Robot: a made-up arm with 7 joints. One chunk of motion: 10 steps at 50 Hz.
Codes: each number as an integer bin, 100 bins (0 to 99) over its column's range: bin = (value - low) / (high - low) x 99, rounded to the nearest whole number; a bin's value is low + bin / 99 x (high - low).
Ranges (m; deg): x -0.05..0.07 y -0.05..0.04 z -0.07..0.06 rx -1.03..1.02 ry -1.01..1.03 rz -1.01..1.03
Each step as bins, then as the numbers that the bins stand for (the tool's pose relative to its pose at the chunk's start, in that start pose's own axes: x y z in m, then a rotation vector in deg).
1 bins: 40 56 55 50 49 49
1 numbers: -0.0015 0.0009 0.0022 0.01 0.00 0.00
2 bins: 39 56 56 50 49 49
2 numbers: -0.0027 0.0009 0.0035 0.01 0.00 0.00
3 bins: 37 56 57 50 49 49
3 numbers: -0.0052 0.0009 0.0048 0.01 0.00 0.00
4 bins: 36 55 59 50 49 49
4 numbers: -0.0064 0.0000 0.0075 0.01 0.00 0.00
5 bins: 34 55 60 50 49 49
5 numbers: -0.0088 0.0000 0.0088 0.01 0.00 0.00
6 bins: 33 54 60 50 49 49
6 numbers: -0.0100 -0.0009 0.0088 0.01 0.00 0.00
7 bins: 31 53 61 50 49 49
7 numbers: -0.0124 -0.0018 0.0101 0.01 0.00 0.00
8 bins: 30 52 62 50 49 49
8 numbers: -0.0136 -0.0027 0.0114 0.01 0.00 0.00
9 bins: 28 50 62 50 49 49
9 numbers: -0.0161 -0.0045 0.0114 0.01 0.00 0.00
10 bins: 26 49 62 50 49 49
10 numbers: -0.0185 -0.0055 0.0114 0.01 0.00 0.00
